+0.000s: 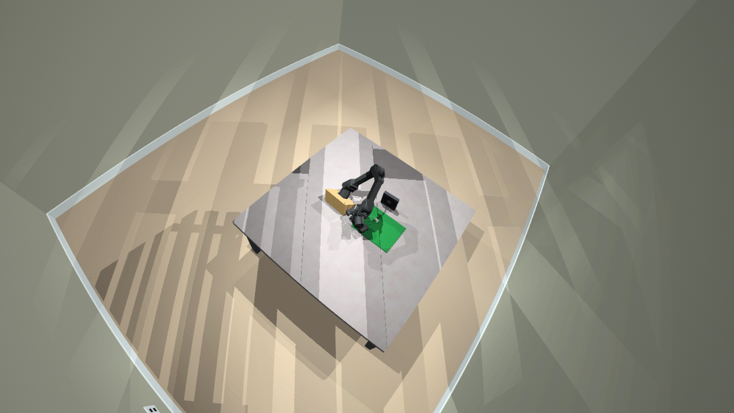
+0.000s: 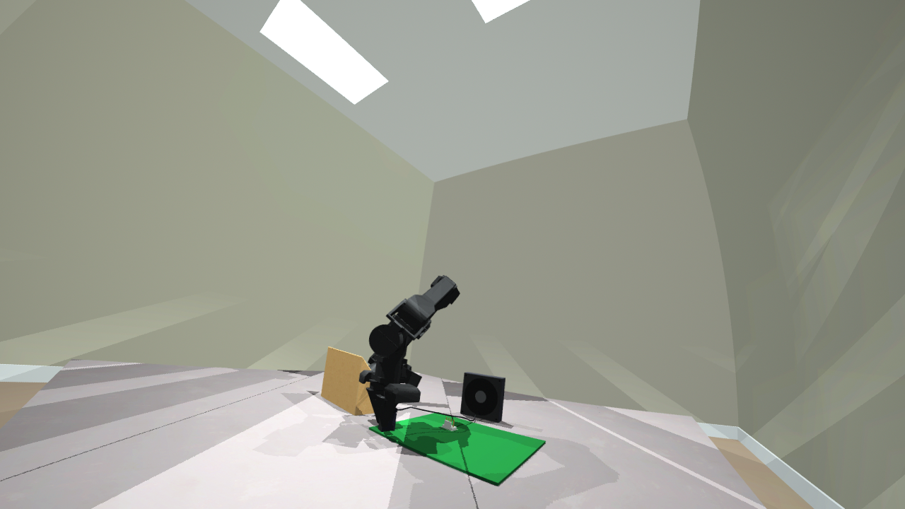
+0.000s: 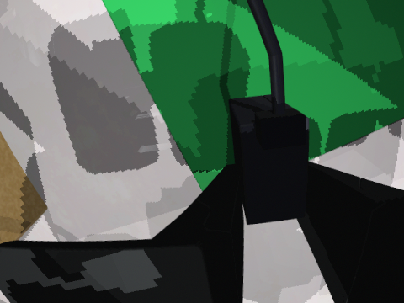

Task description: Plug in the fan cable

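The black fan plug lies 10 mm to the left of my gripper tip and 10 mm above it. Also, from my gripper tip: green board: 120 mm to the left, 110 mm ahead, 30 mm below; then black fan: 310 mm to the left, 40 mm above, 30 mm ahead.
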